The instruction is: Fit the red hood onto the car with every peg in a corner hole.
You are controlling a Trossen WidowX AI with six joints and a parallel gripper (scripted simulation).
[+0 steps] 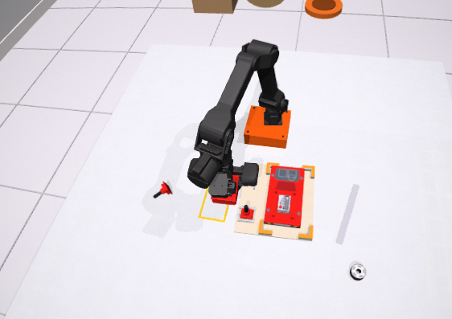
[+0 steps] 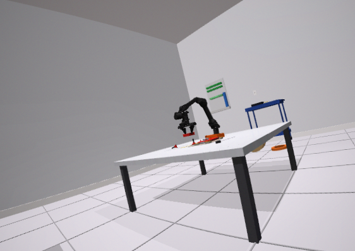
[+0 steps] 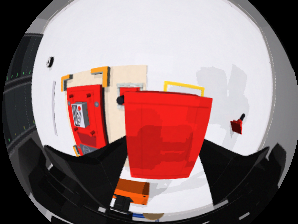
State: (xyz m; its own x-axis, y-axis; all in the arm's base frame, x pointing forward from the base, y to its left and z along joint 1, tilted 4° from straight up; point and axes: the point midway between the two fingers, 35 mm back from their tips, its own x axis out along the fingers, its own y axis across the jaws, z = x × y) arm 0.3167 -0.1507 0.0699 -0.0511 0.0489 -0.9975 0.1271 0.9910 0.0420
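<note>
Right now the grey engine block is 17 cm to the left of my gripper tip, 8 cm below it and 2 cm ahead of it. The rest, counted from my gripper tip: grey strip 36 cm to the left, 10 cm below, 3 cm ahead; then red hood right at my gripper tip.
</note>
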